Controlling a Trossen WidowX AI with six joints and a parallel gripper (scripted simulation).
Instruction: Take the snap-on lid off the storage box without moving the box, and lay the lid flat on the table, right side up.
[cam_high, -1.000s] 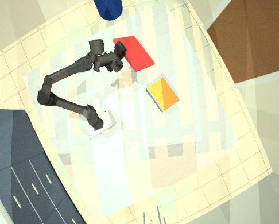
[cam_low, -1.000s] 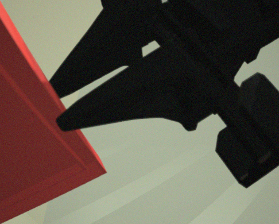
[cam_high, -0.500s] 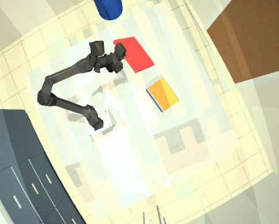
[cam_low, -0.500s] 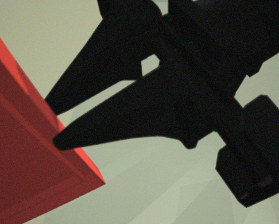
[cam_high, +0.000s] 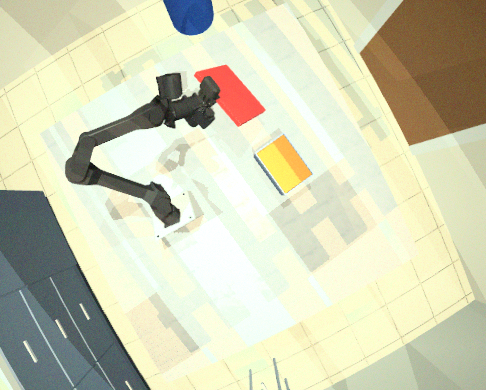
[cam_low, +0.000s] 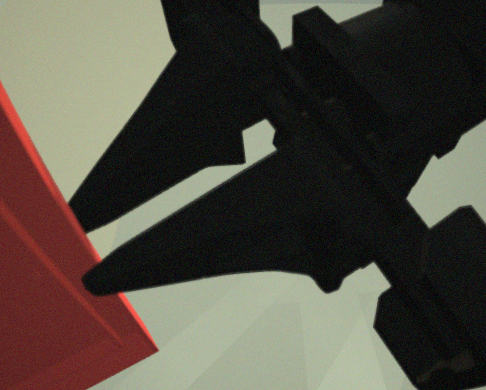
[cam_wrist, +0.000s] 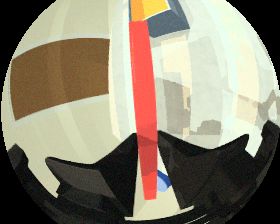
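The red lid lies 6 cm ahead of my gripper tip, 2 cm to the left of it and 5 cm below it. Round my gripper tip: grey-blue box 14 cm ahead, 29 cm to the right, 15 cm below.
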